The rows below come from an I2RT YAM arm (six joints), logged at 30 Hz.
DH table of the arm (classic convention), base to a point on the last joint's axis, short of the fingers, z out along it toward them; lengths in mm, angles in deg. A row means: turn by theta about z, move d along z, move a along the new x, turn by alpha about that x. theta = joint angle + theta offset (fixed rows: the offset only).
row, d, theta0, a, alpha
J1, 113.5, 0, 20, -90
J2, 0, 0, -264, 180
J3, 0, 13.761, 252.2, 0
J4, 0, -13.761, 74, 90
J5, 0, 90, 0, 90
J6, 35.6, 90, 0, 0
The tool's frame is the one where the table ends.
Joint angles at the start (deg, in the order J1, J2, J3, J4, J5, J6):
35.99, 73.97, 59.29, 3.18, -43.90, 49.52
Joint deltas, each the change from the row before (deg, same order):
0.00, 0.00, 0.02, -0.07, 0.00, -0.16
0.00, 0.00, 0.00, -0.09, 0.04, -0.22
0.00, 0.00, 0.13, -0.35, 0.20, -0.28
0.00, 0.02, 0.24, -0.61, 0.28, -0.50
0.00, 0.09, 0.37, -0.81, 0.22, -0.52
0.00, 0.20, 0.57, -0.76, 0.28, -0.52
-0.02, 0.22, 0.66, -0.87, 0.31, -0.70
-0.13, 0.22, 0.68, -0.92, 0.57, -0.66
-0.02, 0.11, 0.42, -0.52, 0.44, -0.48
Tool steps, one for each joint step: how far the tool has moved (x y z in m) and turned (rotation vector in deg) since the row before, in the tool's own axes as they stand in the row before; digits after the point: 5 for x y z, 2 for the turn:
0.00001, 0.00001, -0.00001, 0.03, 0.02, -0.13
0.00008, -0.00013, 0.00000, 0.08, 0.01, -0.16
-0.00015, 0.00010, -0.00008, 0.25, -0.05, -0.13
-0.00028, 0.00017, -0.00008, 0.40, -0.02, -0.23
-0.00048, 0.00022, 0.00008, 0.43, 0.09, -0.16
-0.00126, 0.00068, 0.00033, 0.40, -0.01, -0.25
-0.00152, 0.00081, 0.00025, 0.45, -0.03, -0.40
-0.00197, 0.00042, -0.00014, 0.71, -0.28, -0.33
-0.00113, 0.00057, 0.00000, 0.43, -0.22, -0.34

